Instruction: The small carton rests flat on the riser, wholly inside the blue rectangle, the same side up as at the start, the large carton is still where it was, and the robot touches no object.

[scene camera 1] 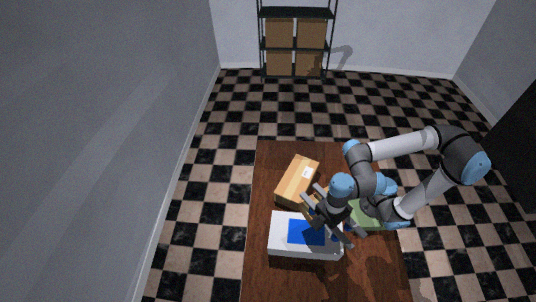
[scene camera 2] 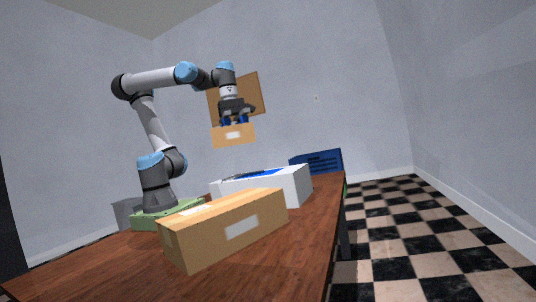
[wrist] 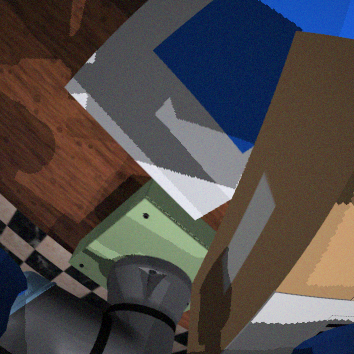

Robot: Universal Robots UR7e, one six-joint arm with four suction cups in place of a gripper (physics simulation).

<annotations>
large carton: scene camera 1; scene camera 2; not seen in the wrist view (out of frame)
same spot on large carton: [scene camera 1: 298, 177] = [scene camera 2: 219, 204]
</annotations>
